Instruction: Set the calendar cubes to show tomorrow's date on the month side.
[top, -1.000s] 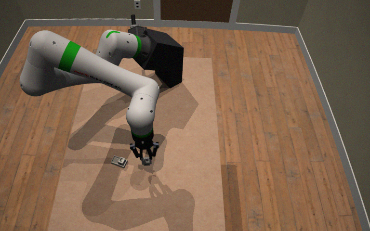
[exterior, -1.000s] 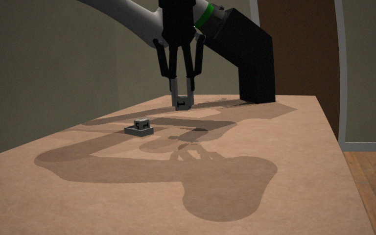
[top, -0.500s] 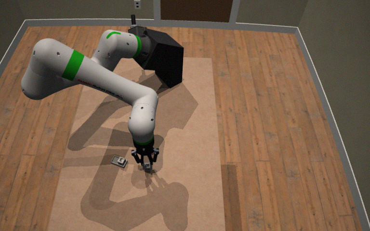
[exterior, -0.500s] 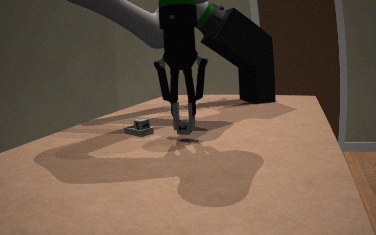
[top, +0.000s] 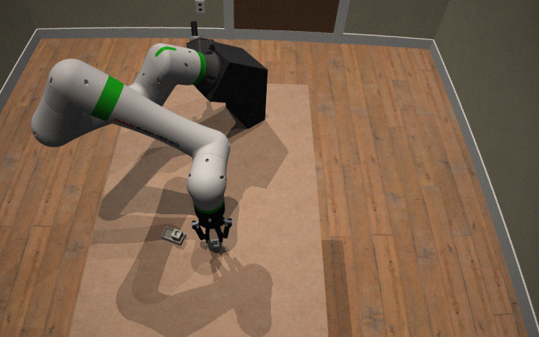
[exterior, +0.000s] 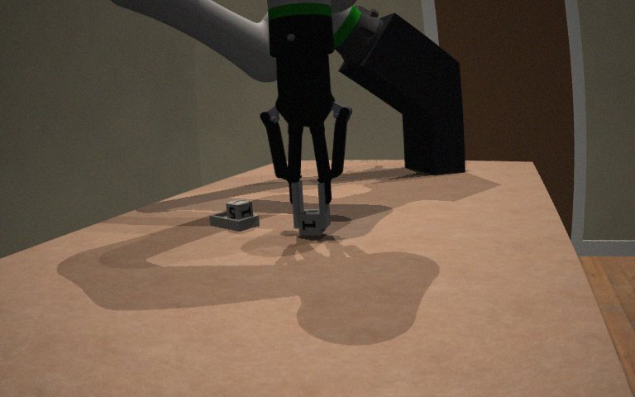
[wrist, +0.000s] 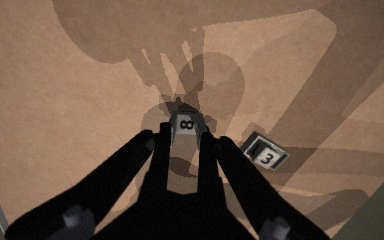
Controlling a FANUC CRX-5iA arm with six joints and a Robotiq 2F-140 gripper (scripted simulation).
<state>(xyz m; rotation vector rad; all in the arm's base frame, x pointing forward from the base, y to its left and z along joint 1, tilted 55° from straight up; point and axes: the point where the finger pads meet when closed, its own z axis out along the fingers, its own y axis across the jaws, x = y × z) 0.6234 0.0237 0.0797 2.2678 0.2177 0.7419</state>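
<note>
My hand is 3 cm above the grey number cube. From my hand the other things lie so: grey calendar tray (15 cm to the right, 6 cm behind, 4 cm below).
</note>
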